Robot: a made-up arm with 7 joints.
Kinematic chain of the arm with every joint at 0, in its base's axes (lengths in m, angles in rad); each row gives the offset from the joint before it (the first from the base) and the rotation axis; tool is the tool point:
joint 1: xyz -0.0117 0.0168 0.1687 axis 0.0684 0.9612 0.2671
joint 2: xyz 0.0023 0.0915 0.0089 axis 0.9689 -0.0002 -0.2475
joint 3: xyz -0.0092 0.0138 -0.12 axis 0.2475 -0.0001 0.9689
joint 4: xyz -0.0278 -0.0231 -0.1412 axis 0.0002 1 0
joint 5: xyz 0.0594 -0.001 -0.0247 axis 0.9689 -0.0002 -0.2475
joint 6: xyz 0.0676 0.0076 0.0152 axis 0.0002 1 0
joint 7: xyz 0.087 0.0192 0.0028 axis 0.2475 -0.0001 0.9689
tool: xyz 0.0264 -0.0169 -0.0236
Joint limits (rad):
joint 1: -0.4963..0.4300
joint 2: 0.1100..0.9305
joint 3: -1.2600..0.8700
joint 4: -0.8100..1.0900
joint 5: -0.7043..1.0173
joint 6: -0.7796..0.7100
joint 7: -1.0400..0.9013
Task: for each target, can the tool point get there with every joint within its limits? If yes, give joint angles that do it. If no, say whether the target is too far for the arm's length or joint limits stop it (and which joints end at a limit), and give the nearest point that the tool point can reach.
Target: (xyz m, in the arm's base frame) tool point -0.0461 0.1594 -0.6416
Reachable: no: too far | nearest point -0.0301 0.1468 -0.3222 | short by 0.320 m
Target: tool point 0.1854 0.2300 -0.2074
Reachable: yes | joints -0.3946 0.7608 -1.0545 0.6188 -0.2950 0.0967 0.0918
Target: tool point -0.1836 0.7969 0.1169
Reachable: no: too far | nearest point -0.1053 0.5681 0.0468 | short by 0.252 m
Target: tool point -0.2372 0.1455 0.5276
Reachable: no: joint limits stop it (at a limit: joint 1, joint 2, joint 3, joint 4, joint 6) | nearest point 0.0283 0.2437 0.2526 | short by 0.395 m
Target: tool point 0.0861 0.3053 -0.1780
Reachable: yes | joints 0.1993 0.3821 0.0236 0.5510 -0.4596 -0.5000 0.6842
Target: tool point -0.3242 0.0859 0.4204
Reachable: no: joint limits stop it (at a limit: joint 1, joint 2, joint 3, joint 4, joint 5, joint 6) | nearest point -0.1338 0.0818 0.1189 | short by 0.357 m
